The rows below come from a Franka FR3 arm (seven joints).
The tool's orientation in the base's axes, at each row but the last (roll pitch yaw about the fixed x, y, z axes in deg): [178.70, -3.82, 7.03]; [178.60, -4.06, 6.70]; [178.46, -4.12, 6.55]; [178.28, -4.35, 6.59]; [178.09, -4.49, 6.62]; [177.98, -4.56, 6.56]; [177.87, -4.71, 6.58]
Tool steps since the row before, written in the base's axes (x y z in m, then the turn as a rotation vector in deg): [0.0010, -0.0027, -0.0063, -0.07, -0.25, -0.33]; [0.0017, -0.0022, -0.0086, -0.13, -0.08, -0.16]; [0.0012, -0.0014, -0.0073, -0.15, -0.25, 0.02]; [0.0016, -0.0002, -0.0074, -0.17, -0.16, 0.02]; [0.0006, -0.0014, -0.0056, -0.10, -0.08, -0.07]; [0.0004, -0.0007, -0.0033, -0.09, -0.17, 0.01]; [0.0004, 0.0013, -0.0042, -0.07, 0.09, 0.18]
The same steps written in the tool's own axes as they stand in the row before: [0.0002, 0.0027, 0.0064, -0.12, 0.23, 0.33]; [0.0008, 0.0022, 0.0087, -0.15, 0.06, 0.15]; [0.0005, 0.0013, 0.0074, -0.18, 0.23, -0.03]; [0.0010, 0.0002, 0.0075, -0.19, 0.14, -0.03]; [0.0000, 0.0013, 0.0057, -0.11, 0.07, 0.06]; [0.0001, 0.0006, 0.0033, -0.11, 0.16, -0.01]; [0.0002, -0.0014, 0.0042, -0.04, -0.09, -0.19]
